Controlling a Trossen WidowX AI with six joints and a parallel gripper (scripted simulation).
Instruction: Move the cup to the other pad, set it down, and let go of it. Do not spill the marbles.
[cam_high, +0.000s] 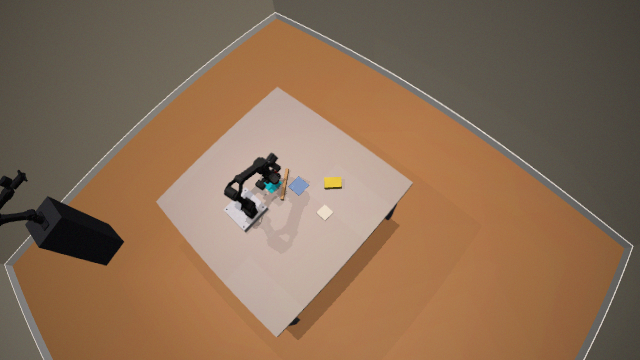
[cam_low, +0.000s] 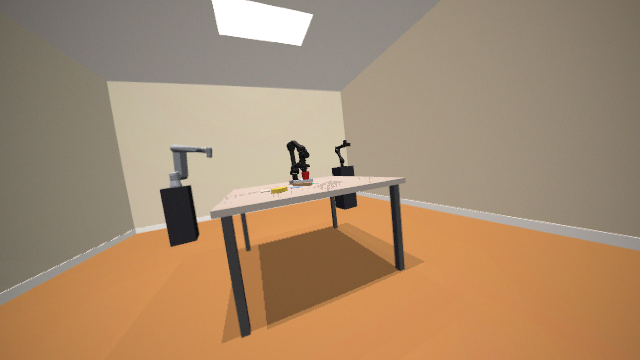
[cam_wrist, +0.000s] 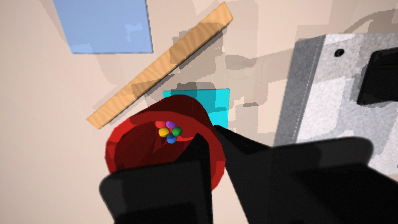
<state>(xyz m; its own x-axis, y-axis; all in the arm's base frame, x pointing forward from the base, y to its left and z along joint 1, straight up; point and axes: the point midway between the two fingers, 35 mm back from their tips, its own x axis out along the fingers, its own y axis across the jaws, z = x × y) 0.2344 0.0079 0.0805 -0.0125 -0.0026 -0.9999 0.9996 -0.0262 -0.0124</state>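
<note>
Now: gripper tip 10 cm above the cyan pad, 3 cm to the right of it and 1 cm short of it. Round my gripper tip: wooden block: 9 cm below, 5 cm to the right, 5 cm ahead; then blue pad: 14 cm to the right, 10 cm below, 10 cm ahead; then red cup: 3 cm ahead.
</note>
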